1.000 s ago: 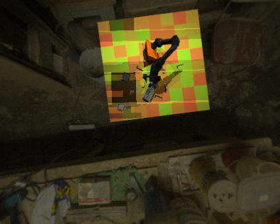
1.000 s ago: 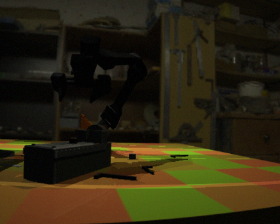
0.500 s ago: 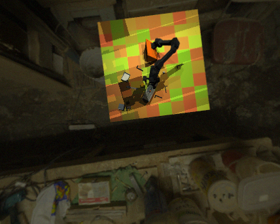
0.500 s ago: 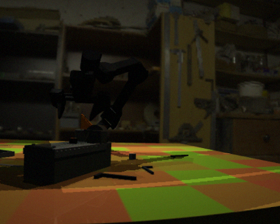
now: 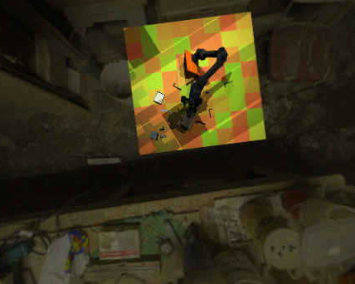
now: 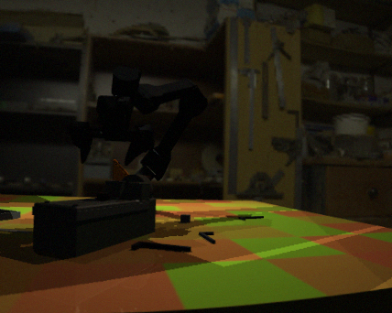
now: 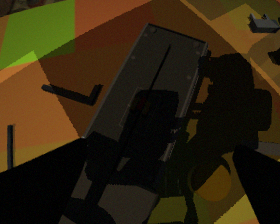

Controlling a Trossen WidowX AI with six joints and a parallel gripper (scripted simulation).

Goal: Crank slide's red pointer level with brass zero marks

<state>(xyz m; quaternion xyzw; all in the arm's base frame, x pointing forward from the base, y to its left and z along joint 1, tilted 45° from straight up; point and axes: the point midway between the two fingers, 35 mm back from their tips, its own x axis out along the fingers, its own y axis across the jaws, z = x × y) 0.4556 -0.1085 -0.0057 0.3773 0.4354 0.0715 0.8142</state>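
My gripper tip is now 11 cm past the brown crank handle, 9 cm to the right of it and 3 cm above it. Also, from my gripper tip: grey strip (22 cm to the right, 15 cm below, 3 cm behind); then yellow disc (14 cm below, 8 cm to the right, 4 cm behind); then red pointer (6 cm below, 5 cm ahead).
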